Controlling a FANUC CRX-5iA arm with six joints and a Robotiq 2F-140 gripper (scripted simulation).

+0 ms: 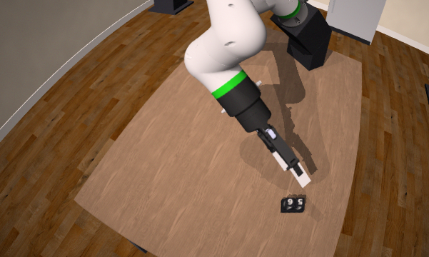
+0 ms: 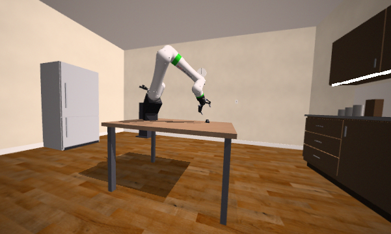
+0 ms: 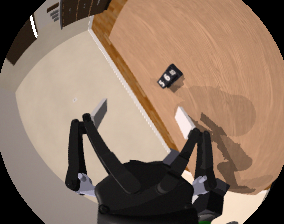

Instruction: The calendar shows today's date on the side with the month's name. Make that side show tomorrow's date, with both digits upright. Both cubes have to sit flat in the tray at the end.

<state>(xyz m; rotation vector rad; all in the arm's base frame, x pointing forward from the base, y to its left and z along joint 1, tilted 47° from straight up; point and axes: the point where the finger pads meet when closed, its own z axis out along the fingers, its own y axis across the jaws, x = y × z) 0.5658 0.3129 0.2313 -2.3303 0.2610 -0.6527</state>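
Right now the black tray is 15 cm below my hand, 4 cm to the left of it and 1 cm ahead of it.
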